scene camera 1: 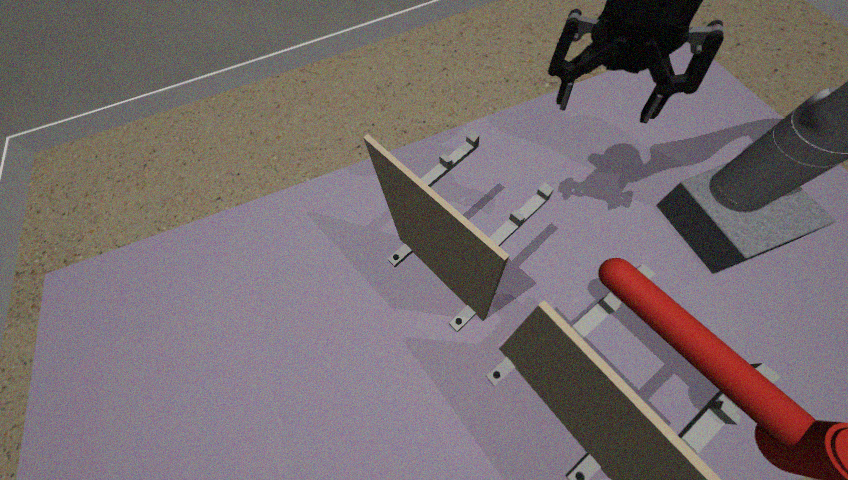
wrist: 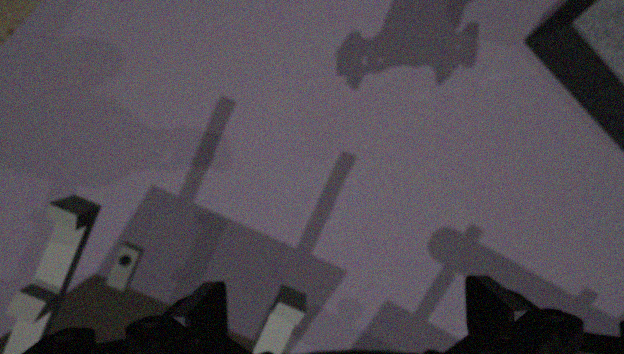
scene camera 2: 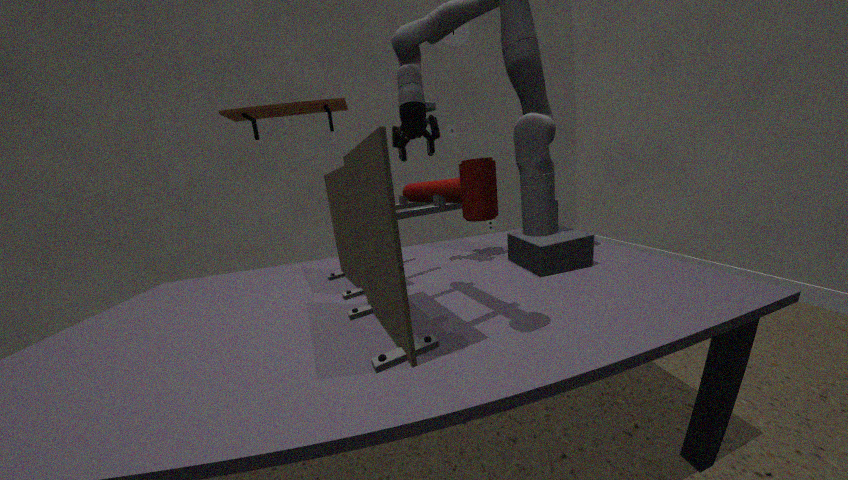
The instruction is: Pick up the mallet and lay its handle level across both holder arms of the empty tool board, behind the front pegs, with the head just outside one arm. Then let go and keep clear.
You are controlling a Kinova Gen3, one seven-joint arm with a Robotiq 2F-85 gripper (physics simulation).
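Pixels of known places: gripper, fingertip midpoint: [scene camera 1: 602, 112] [wrist: 344, 305] [scene camera 2: 416, 158]; arm's base at its link origin: [scene camera 1: 738, 189] [scene camera 2: 538, 232].
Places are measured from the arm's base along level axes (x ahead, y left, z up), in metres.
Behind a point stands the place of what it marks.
Observation:
The red mallet [scene camera 1: 708, 352] @(x 0.366, y 0.161, z 0.176 m) [scene camera 2: 437, 189] @(x 0.369, y 0.197, z 0.163 m) lies across the holder arms of the nearer tool board [scene camera 1: 571, 380] @(x 0.501, y 0.127, z 0.148 m) [scene camera 2: 380, 237] @(x 0.478, y 0.231, z 0.103 m); its head [scene camera 2: 478, 189] @(x 0.345, y 0.297, z 0.160 m) is outside one arm and is cut off in scene camera 1. The empty tool board [scene camera 1: 440, 231] @(x 0.550, y -0.108, z 0.159 m) [scene camera 2: 334, 208] @(x 0.572, y -0.179, z 0.134 m) [wrist: 95, 305] @(x 0.575, y -0.216, z -0.033 m) stands behind it, with two bare pegged arms; one arm [scene camera 1: 461, 154] @(x 0.450, y -0.233, z 0.127 m) [wrist: 60, 250] @(x 0.448, y -0.239, z 0.127 m) and the other arm [scene camera 1: 532, 205] @(x 0.402, y -0.096, z 0.127 m) [wrist: 280, 325] @(x 0.393, y -0.099, z 0.127 m) both show. My gripper [scene camera 1: 604, 114] @(x 0.318, y -0.119, z 0.249 m) [scene camera 2: 417, 156] @(x 0.318, y -0.119, z 0.249 m) [wrist: 344, 305] @(x 0.318, y -0.119, z 0.249 m) is open and empty, pointing down high above the table, apart from the mallet. The mallet itself does not show in the wrist view.
The robot's base block [scene camera 1: 779, 223] @(x -0.007, y 0.082, z -0.002 m) [scene camera 2: 550, 252] @(x 0.054, y 0.109, z -0.027 m) [wrist: 602, 65] @(x 0.074, y -0.013, z -0.010 m) stands on the table [scene camera 1: 178, 356] @(x 1.093, y -0.218, z -0.090 m) [scene camera 2: 208, 386] @(x 0.783, y 0.222, z -0.090 m) on the arms' side of the boards. A wooden wall shelf [scene camera 2: 291, 108] is at the back left. Shadows of the arms and mallet lie on the table.

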